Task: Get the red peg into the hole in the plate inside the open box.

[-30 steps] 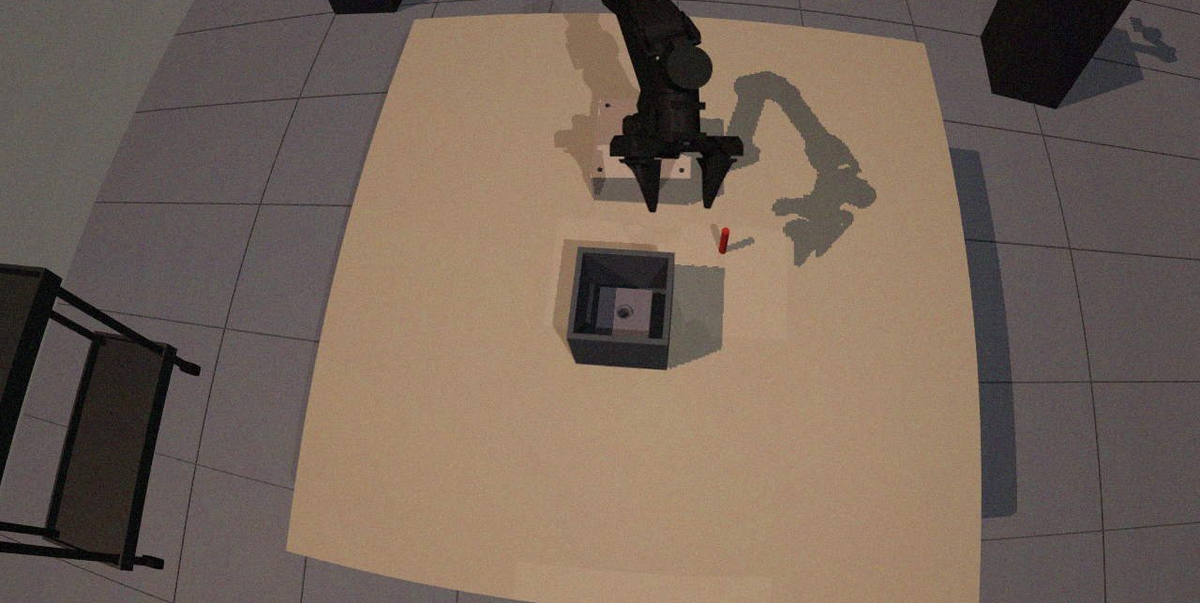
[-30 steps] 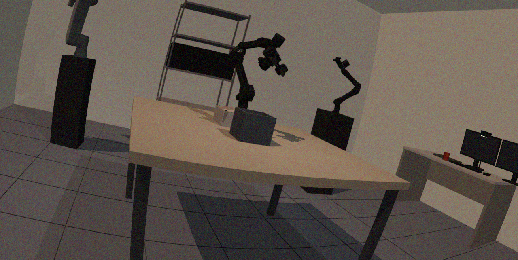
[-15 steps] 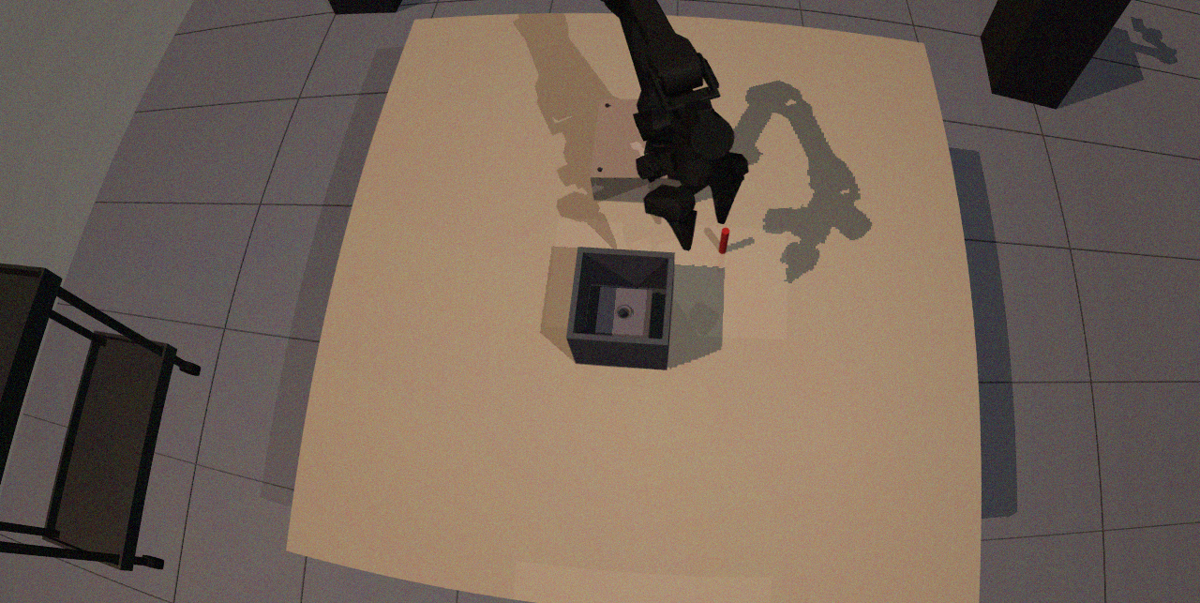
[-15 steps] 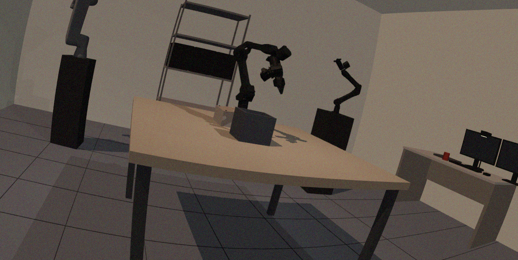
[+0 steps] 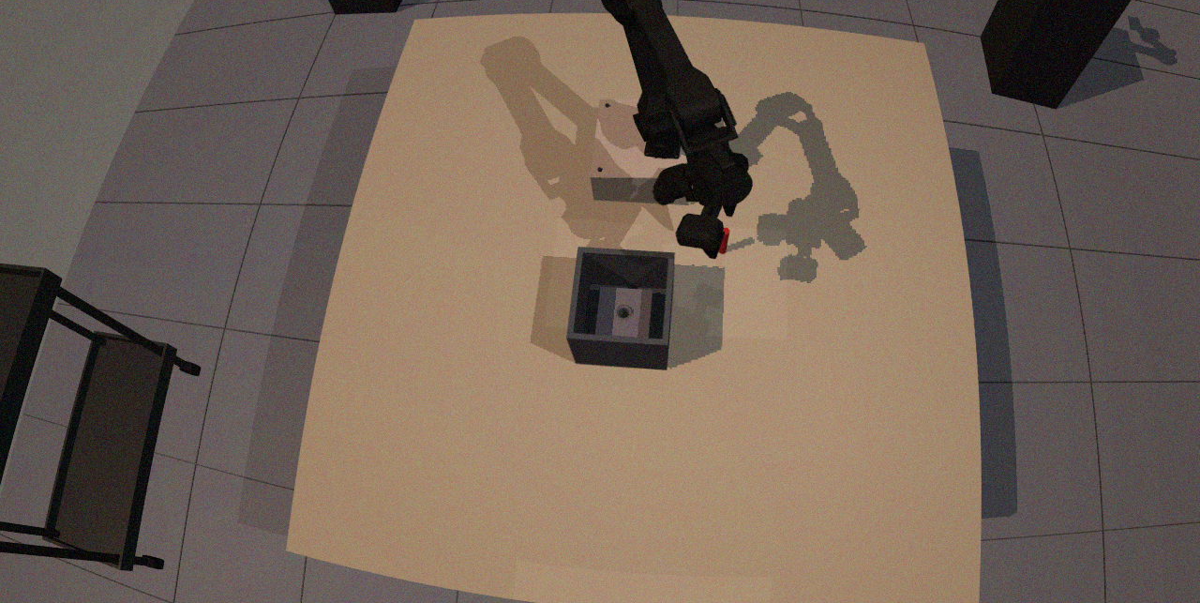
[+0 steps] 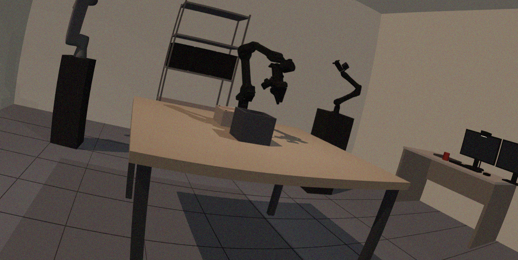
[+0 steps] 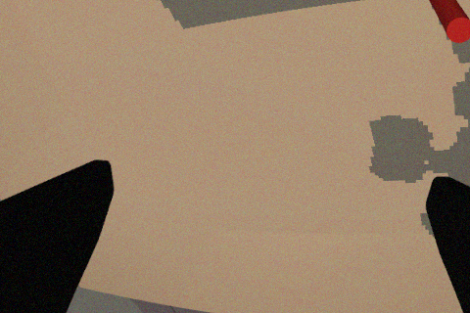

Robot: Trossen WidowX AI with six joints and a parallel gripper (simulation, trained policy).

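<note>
Right now my gripper tip is 7 cm past the red peg, 1 cm to the right of it and 16 cm above it. Also, from my gripper tip: pale plate (10 cm ahead, 15 cm to the right, 15 cm below).
</note>
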